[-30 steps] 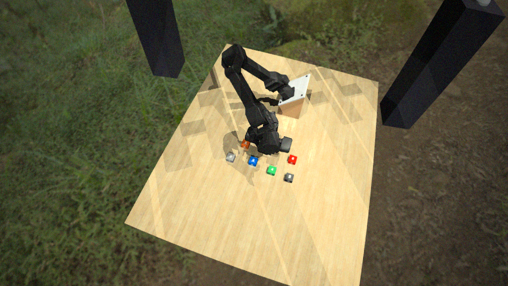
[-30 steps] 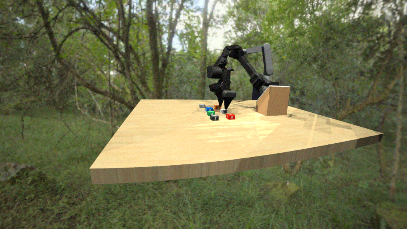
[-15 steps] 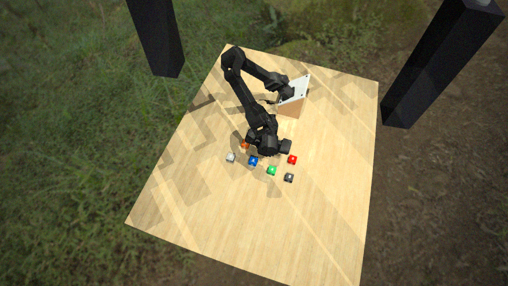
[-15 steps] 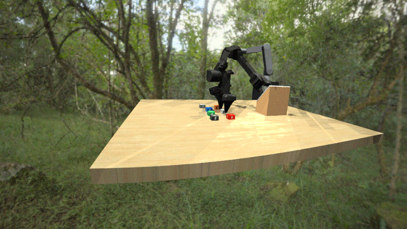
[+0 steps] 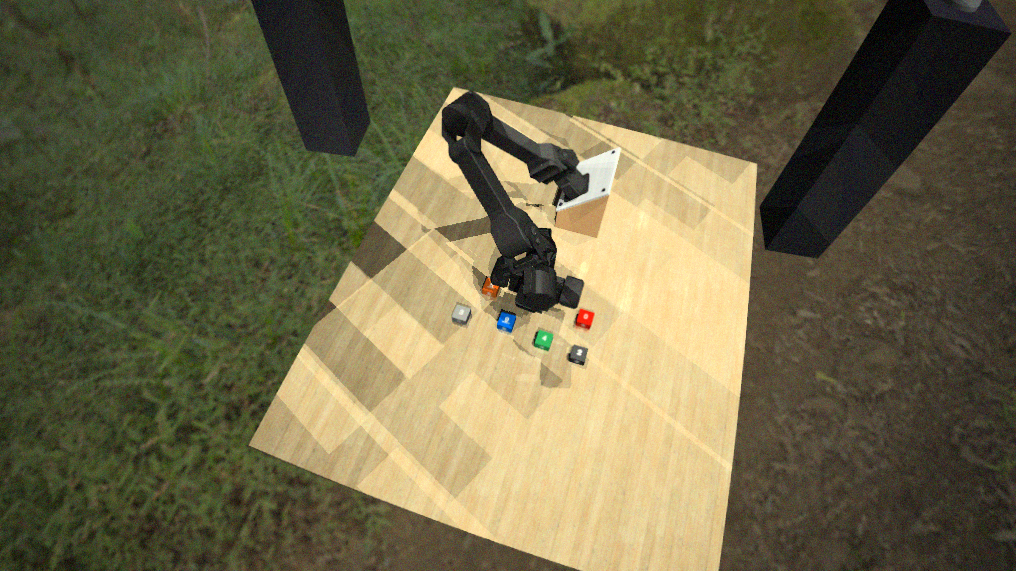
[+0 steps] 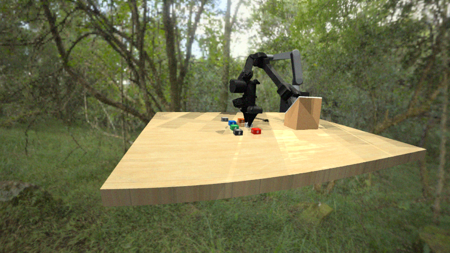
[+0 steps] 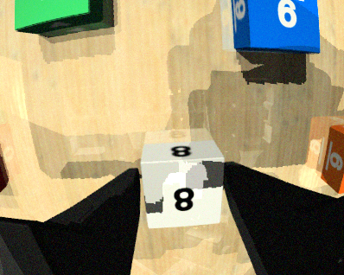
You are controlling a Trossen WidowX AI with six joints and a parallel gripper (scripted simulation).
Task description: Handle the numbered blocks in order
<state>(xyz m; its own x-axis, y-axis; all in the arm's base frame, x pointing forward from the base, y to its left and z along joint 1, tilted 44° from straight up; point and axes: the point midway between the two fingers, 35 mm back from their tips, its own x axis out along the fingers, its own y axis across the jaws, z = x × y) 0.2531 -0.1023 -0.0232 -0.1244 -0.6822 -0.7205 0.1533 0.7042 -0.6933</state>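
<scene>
My gripper tip is now right at the white block. Round my gripper tip: blue block: 60 mm ahead, 50 mm to the right; green block: 90 mm ahead, 30 mm to the left; orange block: 20 mm behind, 100 mm to the right.
</scene>
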